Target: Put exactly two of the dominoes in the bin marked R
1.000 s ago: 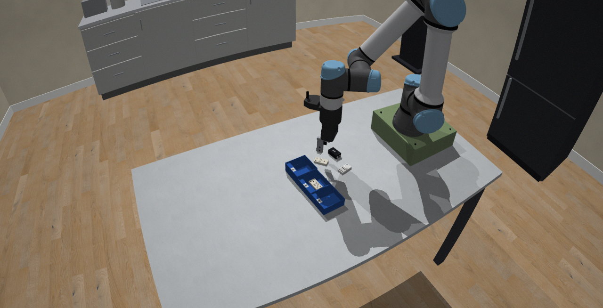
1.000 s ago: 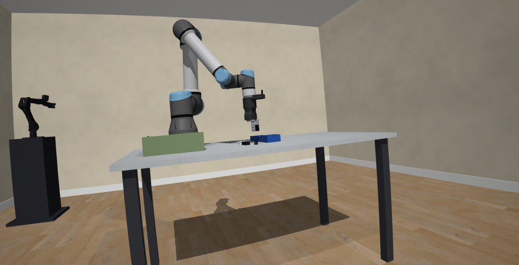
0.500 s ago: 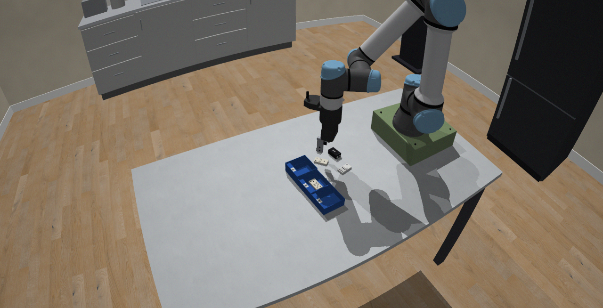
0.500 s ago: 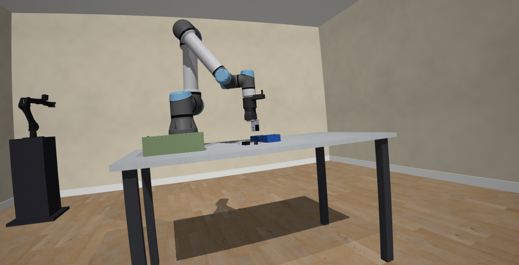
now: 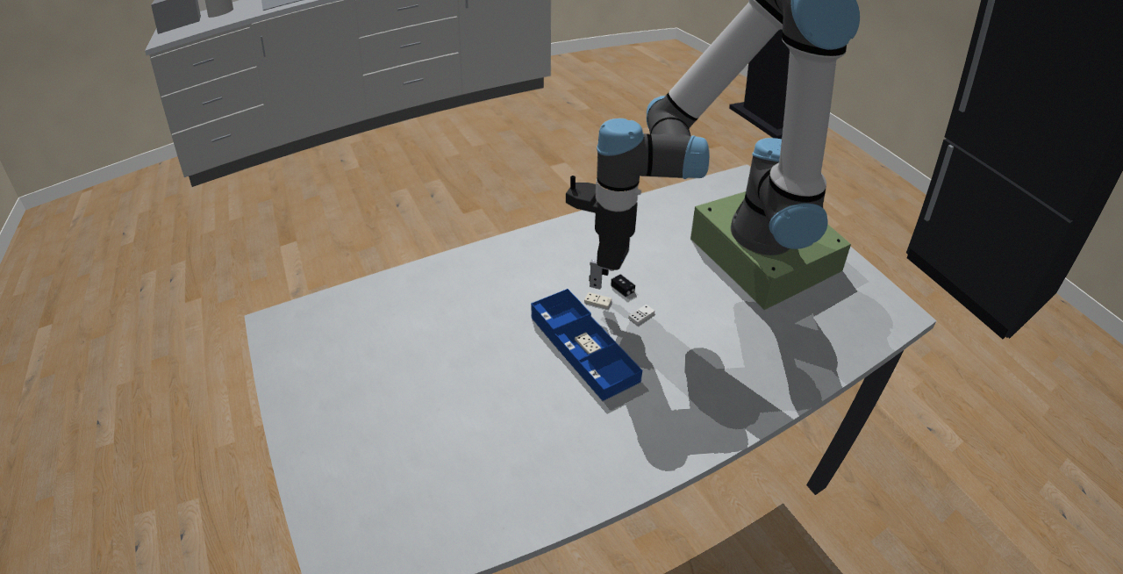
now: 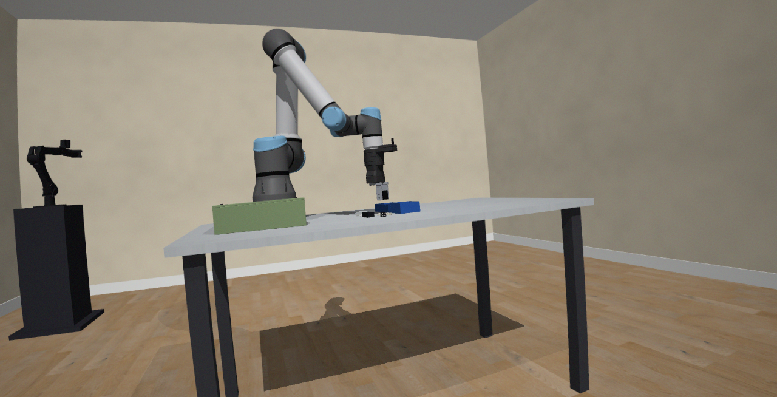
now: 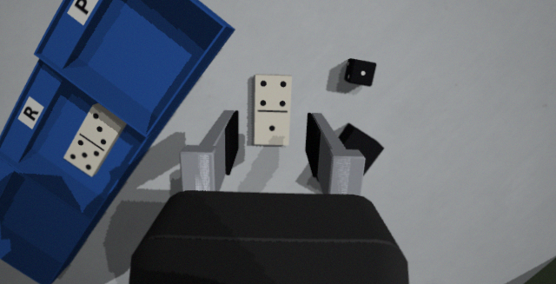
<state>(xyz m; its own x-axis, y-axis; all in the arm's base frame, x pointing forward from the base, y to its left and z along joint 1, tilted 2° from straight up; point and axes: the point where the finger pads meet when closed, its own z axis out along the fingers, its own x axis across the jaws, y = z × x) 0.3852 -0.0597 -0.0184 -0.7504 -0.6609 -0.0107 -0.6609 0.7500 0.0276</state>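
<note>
My hand is 9 cm short of the blue three-compartment bin, 11 cm to the right of it and 5 cm above it. The rest, counted from my hand: black block (7 cm behind, 7 cm below); then small black die (2 cm behind, 6 cm to the right, 7 cm below).
</note>
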